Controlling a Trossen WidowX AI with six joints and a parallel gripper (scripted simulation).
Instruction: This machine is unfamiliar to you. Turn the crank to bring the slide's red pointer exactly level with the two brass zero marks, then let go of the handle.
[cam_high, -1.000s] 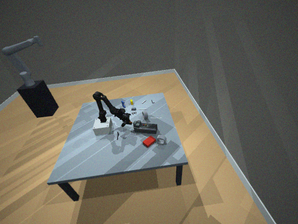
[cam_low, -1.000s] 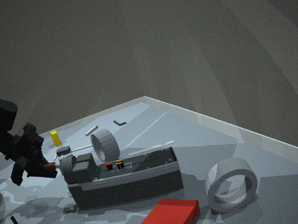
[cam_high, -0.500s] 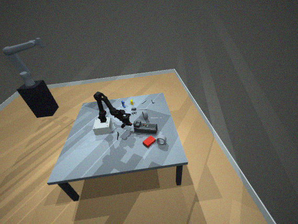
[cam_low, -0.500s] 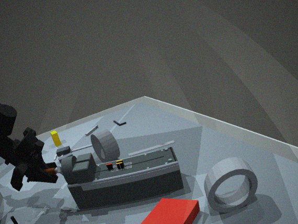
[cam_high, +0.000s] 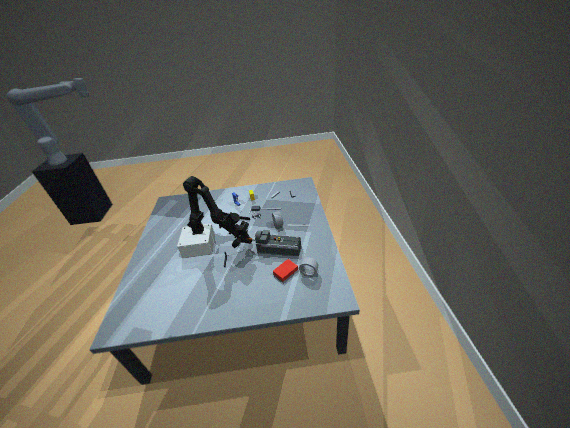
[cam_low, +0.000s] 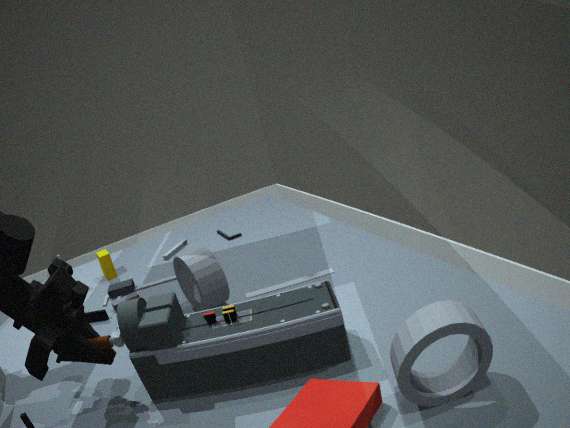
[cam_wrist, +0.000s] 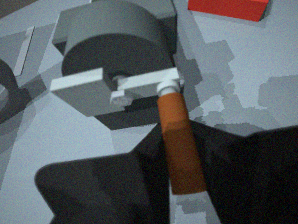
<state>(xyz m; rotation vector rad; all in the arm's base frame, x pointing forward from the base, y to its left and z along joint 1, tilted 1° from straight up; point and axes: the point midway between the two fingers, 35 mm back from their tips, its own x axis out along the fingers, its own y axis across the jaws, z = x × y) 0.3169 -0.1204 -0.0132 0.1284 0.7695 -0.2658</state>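
The red pointer is 14 cm ahead of my gripper tip, 2 cm above it and 1 cm to the right of it. The rest, counted from my gripper tip: brown handle 3 cm above, 2 cm behind; then yellow block 58 cm to the left, 3 cm below, 1 cm behind; then blue clamp 53 cm to the left, 13 cm behind, 1 cm below.
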